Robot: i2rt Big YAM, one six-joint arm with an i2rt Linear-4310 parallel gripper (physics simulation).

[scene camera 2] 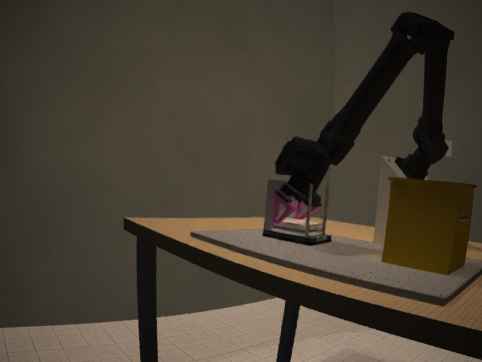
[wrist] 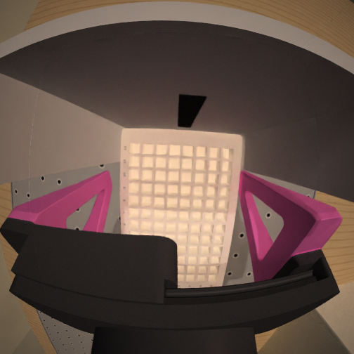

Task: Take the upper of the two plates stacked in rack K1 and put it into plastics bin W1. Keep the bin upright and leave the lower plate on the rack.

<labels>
My gripper shows in scene camera 2 and in the wrist view. A yellow bin W1 shows in scene camera 2 (426,229); in the wrist view it is out of frame. One and the same spot on my gripper: (scene camera 2: 281,195) is (wrist: 18,253).
</labels>
